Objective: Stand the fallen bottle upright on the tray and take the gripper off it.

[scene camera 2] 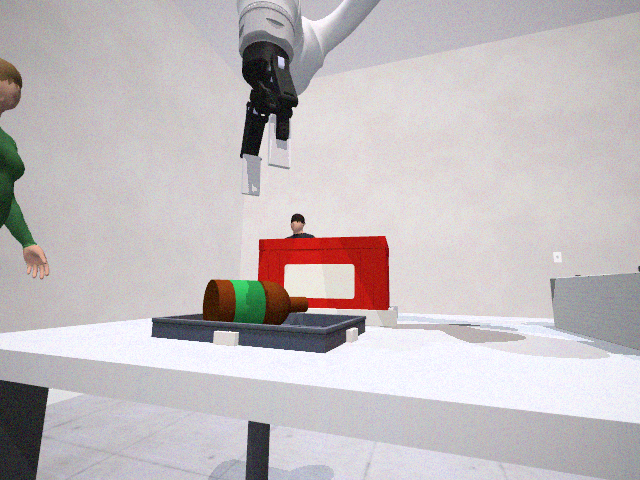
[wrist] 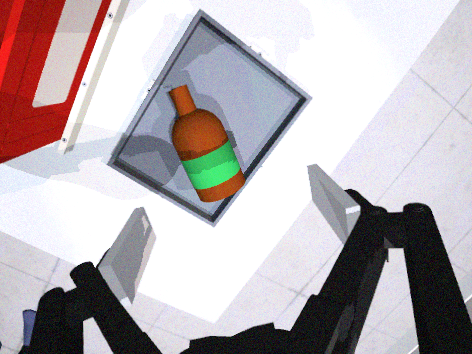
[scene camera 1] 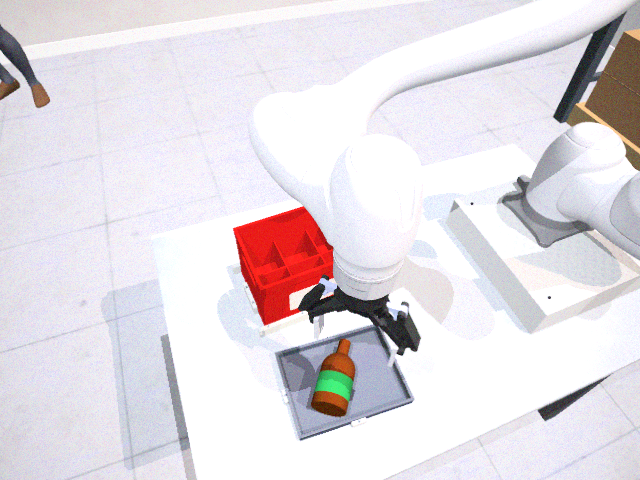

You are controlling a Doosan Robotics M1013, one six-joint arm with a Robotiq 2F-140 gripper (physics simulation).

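Frame: origin at the arm's base, x right, y ahead, z up, level; centimetres.
Seen in the pictures: gripper, fingertip midpoint: [scene camera 2: 263, 182] [wrist: 228, 203] [scene camera 1: 354, 345]; arm's base, link origin: [scene camera 1: 547, 214].
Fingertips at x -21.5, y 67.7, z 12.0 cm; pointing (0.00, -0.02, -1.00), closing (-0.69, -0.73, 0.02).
Pixels of each thing's middle, then the offset from my fingertips to it. Level surfaces: height alone.
- brown bottle with a green band, body centre: [wrist: 201, 141] [scene camera 2: 261, 305] [scene camera 1: 337, 373] dx +3.1, dy +1.0, dz -18.4 cm
- grey tray, body centre: [wrist: 207, 130] [scene camera 2: 268, 325] [scene camera 1: 342, 377] dx +2.9, dy -0.4, dz -21.4 cm
- red crate with compartments, body centre: [scene camera 2: 328, 280] [scene camera 1: 303, 261] dx +30.4, dy -1.3, dz -13.9 cm
- table, surface height: dz -22.6 cm
A brown bottle with a green band [scene camera 1: 334, 382] [scene camera 2: 249, 301] [wrist: 210, 157] lies on its side in the grey tray [scene camera 1: 356, 419] [scene camera 2: 258, 335] [wrist: 160, 192]. In scene camera 1 its neck points toward the red crate; in scene camera 2 the neck points right. My gripper [scene camera 1: 355, 345] [scene camera 2: 265, 167] [wrist: 228, 203] is open, with its fingers wide apart and empty. In scene camera 2 it hangs well above the bottle and tray. In the wrist view the bottle lies beyond the gap between the fingertips, and no finger touches it.
A red crate with compartments [scene camera 1: 297, 286] [scene camera 2: 323, 248] [wrist: 45, 65] stands on the table [scene camera 1: 222, 413] [scene camera 2: 439, 382] beside the tray. A low pale box-like base [scene camera 1: 491, 263] [scene camera 2: 594, 304] holds the robot's foot at the right. A person in green [scene camera 2: 10, 175] stands at the left in scene camera 2.
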